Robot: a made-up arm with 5 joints.
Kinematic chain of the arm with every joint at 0, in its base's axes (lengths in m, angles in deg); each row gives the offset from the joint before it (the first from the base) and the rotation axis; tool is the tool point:
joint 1: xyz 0 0 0.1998 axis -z
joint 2: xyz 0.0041 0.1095 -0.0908 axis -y
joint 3: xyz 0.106 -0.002 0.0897 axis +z
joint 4: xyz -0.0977 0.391 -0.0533 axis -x
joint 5: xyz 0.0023 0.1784 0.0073 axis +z
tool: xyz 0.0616 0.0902 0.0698
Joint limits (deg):
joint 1: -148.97..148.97
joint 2: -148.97..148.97
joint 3: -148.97..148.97
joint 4: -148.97..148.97
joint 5: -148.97..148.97
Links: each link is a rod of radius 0.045 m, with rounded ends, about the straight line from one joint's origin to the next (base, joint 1, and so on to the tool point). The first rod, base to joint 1, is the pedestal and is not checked.
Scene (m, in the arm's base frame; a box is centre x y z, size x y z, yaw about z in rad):
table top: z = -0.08
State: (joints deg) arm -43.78 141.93 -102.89 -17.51 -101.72
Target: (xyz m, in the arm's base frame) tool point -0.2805 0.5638 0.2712
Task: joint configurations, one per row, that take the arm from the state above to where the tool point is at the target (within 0.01 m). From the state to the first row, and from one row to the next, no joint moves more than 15 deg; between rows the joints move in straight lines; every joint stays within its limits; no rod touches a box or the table.
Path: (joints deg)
1: -31.05 142.72 -92.23 -15.12 -100.62
2: -18.33 143.50 -81.56 -12.73 -99.51
3: -5.60 144.29 -70.90 -10.34 -98.41
4: 7.13 145.08 -60.23 -7.95 -97.30
5: 19.86 145.87 -49.57 -5.56 -96.20

